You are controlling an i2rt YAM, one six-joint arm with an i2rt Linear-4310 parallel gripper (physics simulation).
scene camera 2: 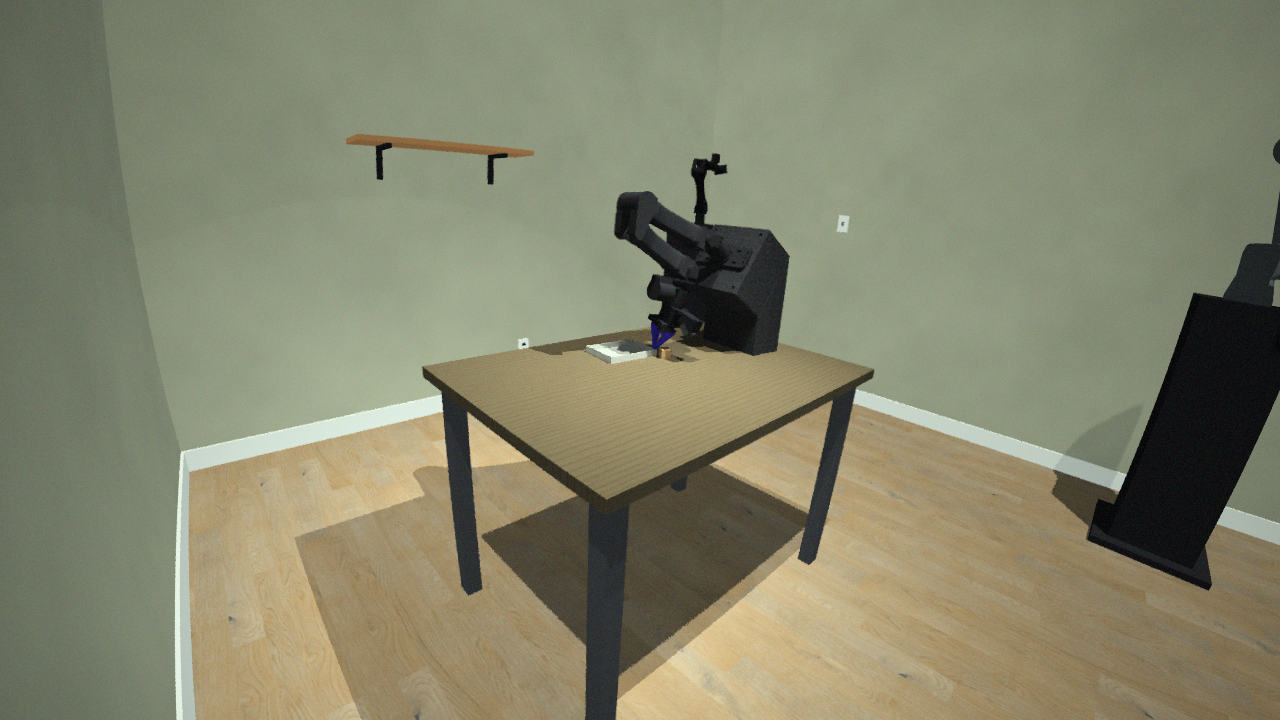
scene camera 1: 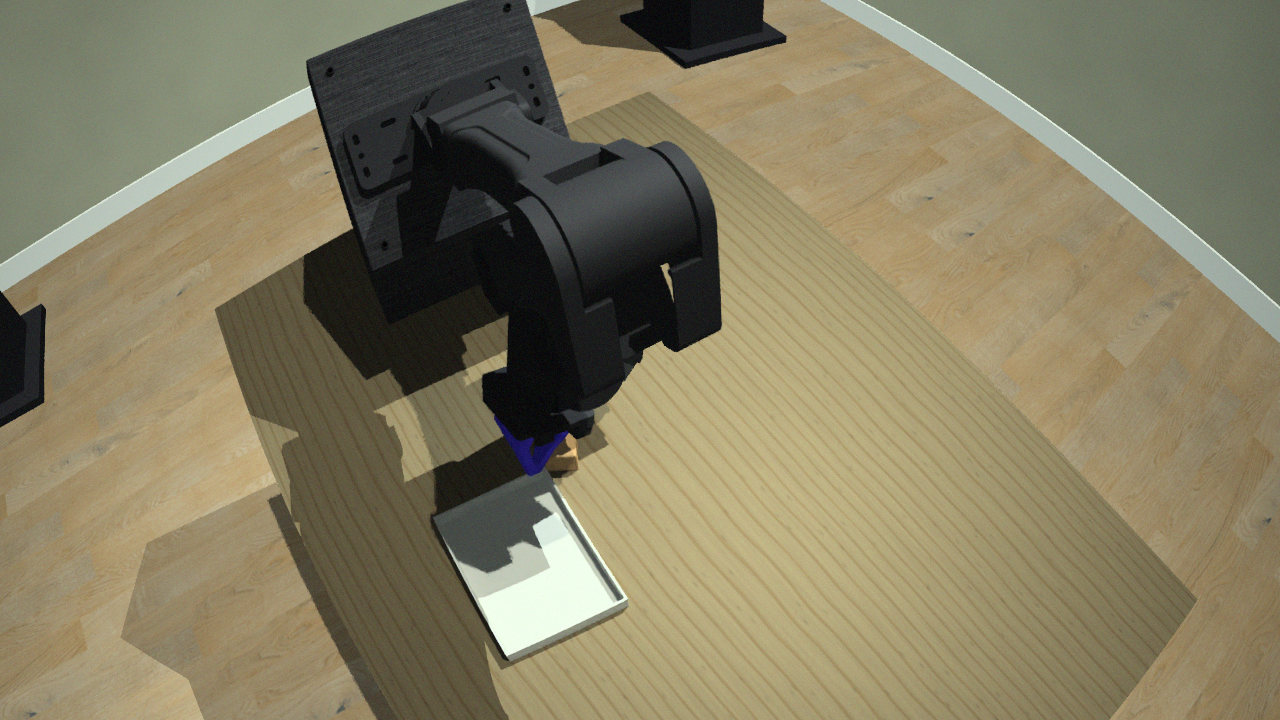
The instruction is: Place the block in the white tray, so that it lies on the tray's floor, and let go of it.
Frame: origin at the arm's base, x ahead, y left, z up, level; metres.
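Seen in the pictures: gripper, between the fingertips: (scene camera 2: 654, 348) (scene camera 1: 533, 472); arm's base, origin of its link: (scene camera 2: 724, 256) (scene camera 1: 444, 119).
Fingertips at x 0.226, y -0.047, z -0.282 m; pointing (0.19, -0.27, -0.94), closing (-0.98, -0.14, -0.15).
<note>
Offsets run from my fingertips to a thing's top centre. Level surfaces: height alone.
The orange-brown block @[dz +0.008, dx -0.012, dy +0.036 m] (scene camera 1: 564, 457) (scene camera 2: 664, 353) is on the wooden table, outside the white tray, close to the tray's corner nearest the arm. Part of it is hidden under the gripper in scene camera 1. My gripper (scene camera 1: 534, 471) (scene camera 2: 657, 346) has its blue fingers together; it is shut with nothing between them. Its tips are low, right beside the block and at the tray's near edge. Whether they touch either one I cannot tell. The white tray @[dz +0.001, dx +0.082, dy -0.053 m] (scene camera 1: 528, 613) (scene camera 2: 613, 357) lies flat on the table, partly in the arm's shadow, and no block shows in it.
The wooden table @[dz -0.020 m] (scene camera 1: 805, 465) (scene camera 2: 608, 420) carries the arm's black mounting block (scene camera 1: 429, 273) (scene camera 2: 756, 304) at its back. The arm bends over the table between that block and the tray. A wall shelf (scene camera 2: 438, 145) and a black stand (scene camera 2: 1190, 429) are away from the table.
</note>
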